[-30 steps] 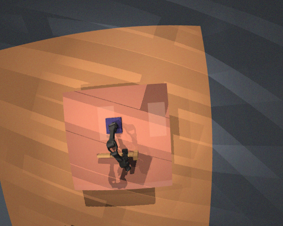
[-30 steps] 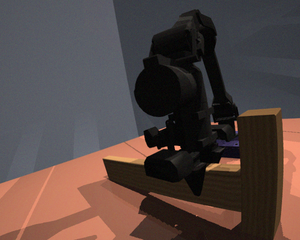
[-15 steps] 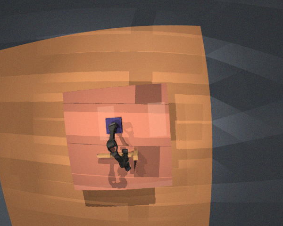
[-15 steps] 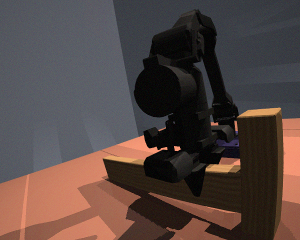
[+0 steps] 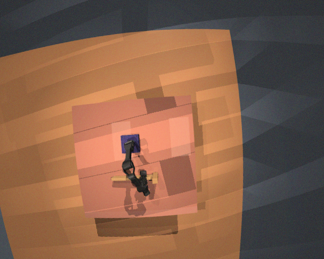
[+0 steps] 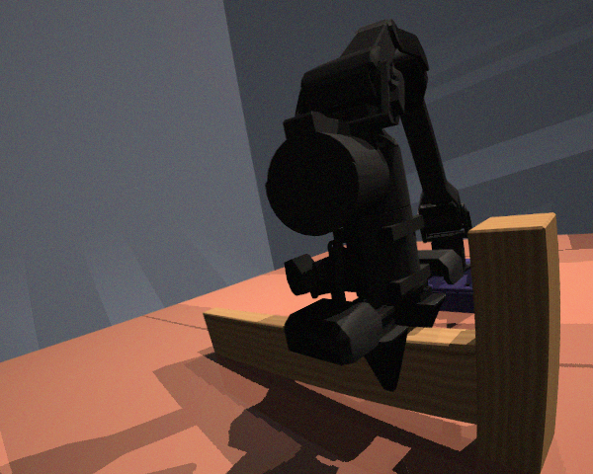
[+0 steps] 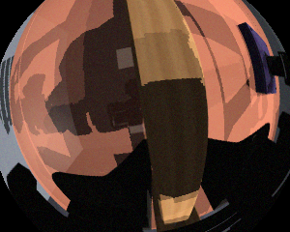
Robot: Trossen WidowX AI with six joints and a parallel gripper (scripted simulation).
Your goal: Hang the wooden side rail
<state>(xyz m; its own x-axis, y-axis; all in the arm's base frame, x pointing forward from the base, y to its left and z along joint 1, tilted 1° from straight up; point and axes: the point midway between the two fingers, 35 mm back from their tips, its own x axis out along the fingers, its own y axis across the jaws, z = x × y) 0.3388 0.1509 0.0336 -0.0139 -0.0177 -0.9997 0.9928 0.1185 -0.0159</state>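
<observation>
The headboard post is 110 mm to the left of my gripper tip, 50 mm above it and 20 mm behind it.
</observation>
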